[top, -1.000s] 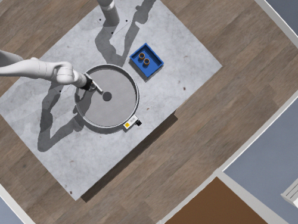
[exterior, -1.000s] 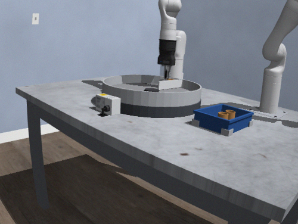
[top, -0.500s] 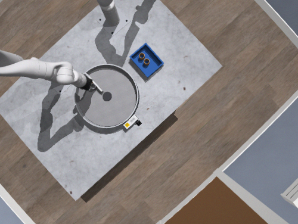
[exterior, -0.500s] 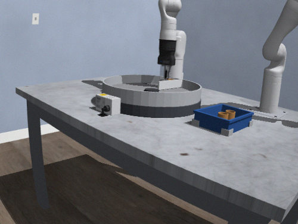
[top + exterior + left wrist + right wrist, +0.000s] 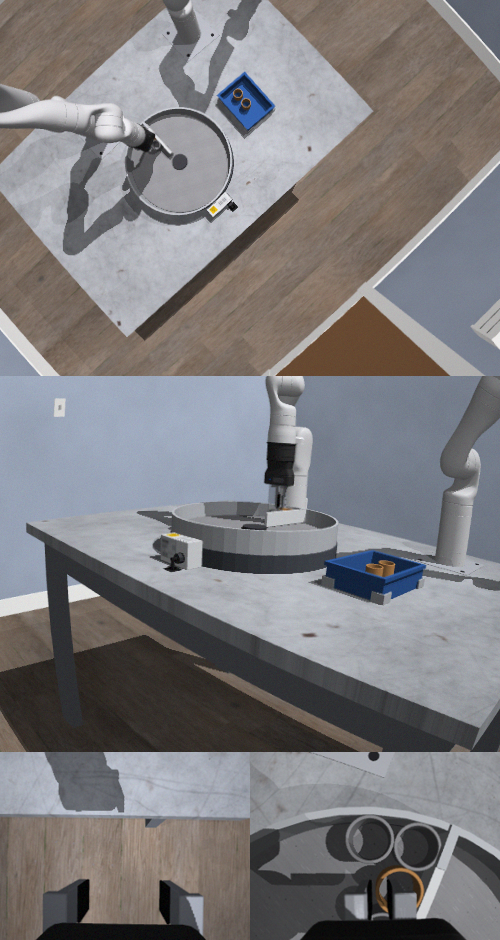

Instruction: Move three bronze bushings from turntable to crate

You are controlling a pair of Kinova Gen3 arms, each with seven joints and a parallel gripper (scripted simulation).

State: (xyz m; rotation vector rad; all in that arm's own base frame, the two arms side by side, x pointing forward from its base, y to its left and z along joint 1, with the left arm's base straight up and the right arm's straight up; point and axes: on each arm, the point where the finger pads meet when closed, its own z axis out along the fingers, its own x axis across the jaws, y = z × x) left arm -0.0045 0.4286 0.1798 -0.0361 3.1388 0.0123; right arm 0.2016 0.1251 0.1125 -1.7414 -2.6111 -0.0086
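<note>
The turntable is 140 mm ahead of my right hand, 20 mm to the left of it and 60 mm below it. The rest, counted from my right hand: blue crate 170 mm ahead, 380 mm to the left, 90 mm below.
</note>
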